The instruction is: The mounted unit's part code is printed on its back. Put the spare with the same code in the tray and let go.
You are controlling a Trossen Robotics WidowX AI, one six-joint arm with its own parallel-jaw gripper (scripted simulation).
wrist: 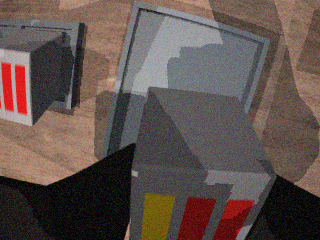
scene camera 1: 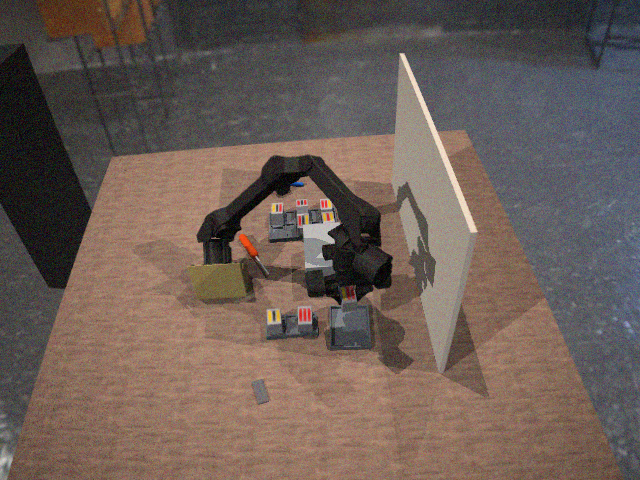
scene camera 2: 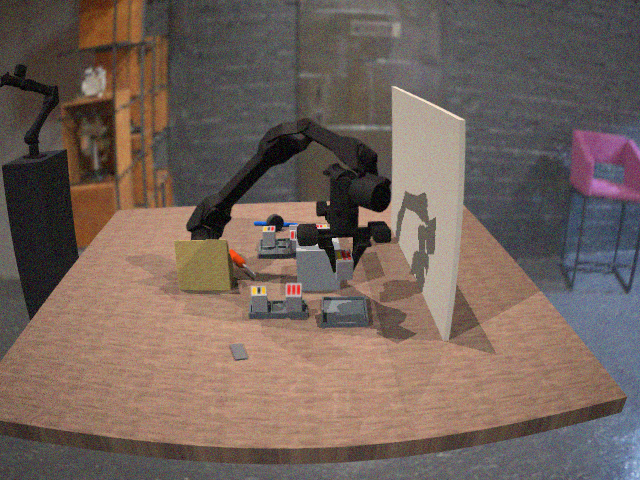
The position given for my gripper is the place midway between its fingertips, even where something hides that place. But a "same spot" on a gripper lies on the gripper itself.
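There's a tall white panel, and [scene camera 1: 441,234] and [scene camera 2: 438,176] are the same spot on it. As for my gripper, you'd see it in the wrist view [184,159], and it's there in scene camera 1 and scene camera 2 too. On the gripper, [scene camera 1: 361,290] and [scene camera 2: 358,244] are one and the same spot.
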